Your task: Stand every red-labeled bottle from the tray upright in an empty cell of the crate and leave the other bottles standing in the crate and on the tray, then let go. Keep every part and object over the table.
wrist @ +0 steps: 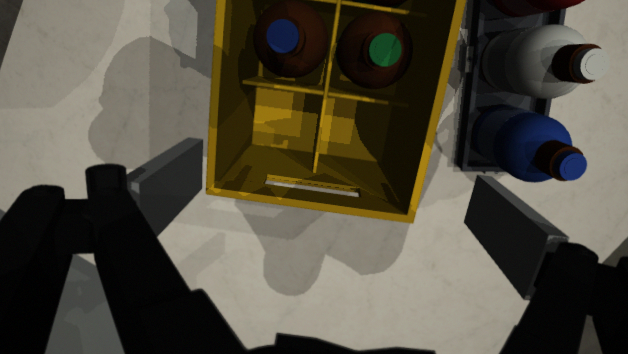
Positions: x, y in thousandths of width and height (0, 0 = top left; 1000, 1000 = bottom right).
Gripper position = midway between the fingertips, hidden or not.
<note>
I see my gripper (537, 513), a blue bottle (846, 417) and a green-capped brown bottle (595, 145).
</note>
